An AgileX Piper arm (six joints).
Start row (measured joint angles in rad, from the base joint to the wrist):
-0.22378, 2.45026, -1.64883, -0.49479, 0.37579, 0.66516
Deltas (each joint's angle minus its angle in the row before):
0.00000, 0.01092, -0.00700, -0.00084, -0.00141, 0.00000
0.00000, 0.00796, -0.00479, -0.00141, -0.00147, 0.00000
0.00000, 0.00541, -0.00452, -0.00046, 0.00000, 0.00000
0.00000, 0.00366, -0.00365, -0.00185, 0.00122, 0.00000
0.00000, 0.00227, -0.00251, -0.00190, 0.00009, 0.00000
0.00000, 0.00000, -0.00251, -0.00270, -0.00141, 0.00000
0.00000, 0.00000, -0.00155, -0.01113, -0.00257, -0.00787
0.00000, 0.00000, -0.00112, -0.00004, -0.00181, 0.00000
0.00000, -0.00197, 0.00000, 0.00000, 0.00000, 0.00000
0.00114, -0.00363, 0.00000, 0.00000, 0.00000, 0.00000
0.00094, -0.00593, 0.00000, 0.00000, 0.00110, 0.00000
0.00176, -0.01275, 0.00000, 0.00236, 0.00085, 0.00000
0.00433, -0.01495, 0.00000, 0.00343, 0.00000, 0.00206
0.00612, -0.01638, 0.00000, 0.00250, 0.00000, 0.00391
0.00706, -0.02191, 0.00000, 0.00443, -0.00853, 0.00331
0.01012, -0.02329, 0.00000, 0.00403, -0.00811, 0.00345
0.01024, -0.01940, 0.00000, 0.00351, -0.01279, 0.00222
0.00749, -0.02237, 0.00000, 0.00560, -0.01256, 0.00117
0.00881, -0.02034, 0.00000, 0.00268, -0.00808, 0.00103
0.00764, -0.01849, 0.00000, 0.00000, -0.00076, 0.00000
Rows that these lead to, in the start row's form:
-0.22378, 2.46118, -1.65583, -0.49563, 0.37438, 0.66516
-0.22378, 2.46914, -1.66062, -0.49704, 0.37291, 0.66516
-0.22378, 2.47455, -1.66514, -0.49750, 0.37291, 0.66516
-0.22378, 2.47821, -1.66879, -0.49935, 0.37413, 0.66516
-0.22378, 2.48048, -1.67130, -0.50125, 0.37422, 0.66516
-0.22378, 2.48048, -1.67381, -0.50395, 0.37281, 0.66516
-0.22378, 2.48048, -1.67536, -0.51508, 0.37024, 0.65729
-0.22378, 2.48048, -1.67648, -0.51512, 0.36843, 0.65729
-0.22378, 2.47851, -1.67648, -0.51512, 0.36843, 0.65729
-0.22264, 2.47488, -1.67648, -0.51512, 0.36843, 0.65729
-0.22170, 2.46895, -1.67648, -0.51512, 0.36953, 0.65729
-0.21994, 2.45620, -1.67648, -0.51276, 0.37038, 0.65729
-0.21561, 2.44125, -1.67648, -0.50933, 0.37038, 0.65935
-0.20949, 2.42487, -1.67648, -0.50683, 0.37038, 0.66326
-0.20243, 2.40296, -1.67648, -0.50240, 0.36185, 0.66657
-0.19231, 2.37967, -1.67648, -0.49837, 0.35374, 0.67002
-0.18207, 2.36027, -1.67648, -0.49486, 0.34095, 0.67224
-0.17458, 2.33790, -1.67648, -0.48926, 0.32839, 0.67341
-0.16577, 2.31756, -1.67648, -0.48658, 0.32031, 0.67444
-0.15813, 2.29907, -1.67648, -0.48658, 0.31955, 0.67444

